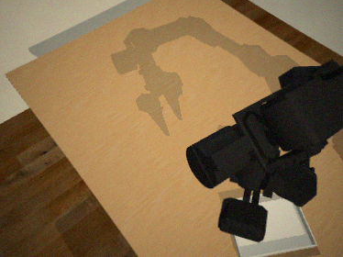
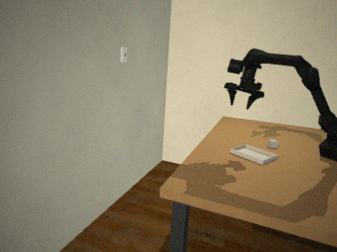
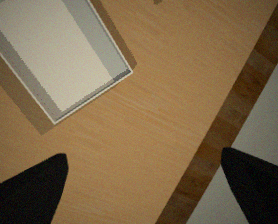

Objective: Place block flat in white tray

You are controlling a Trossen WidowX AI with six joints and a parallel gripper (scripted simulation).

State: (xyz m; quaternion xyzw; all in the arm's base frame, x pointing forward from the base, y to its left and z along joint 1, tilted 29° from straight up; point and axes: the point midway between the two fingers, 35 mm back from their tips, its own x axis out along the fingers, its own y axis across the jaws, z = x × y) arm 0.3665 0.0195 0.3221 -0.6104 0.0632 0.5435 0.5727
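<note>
My gripper is now 230 mm above the block, 170 mm past it and 160 mm to the left of it. Also, from my hand: white tray (240 mm below, 90 mm behind, 40 mm to the left).
</note>
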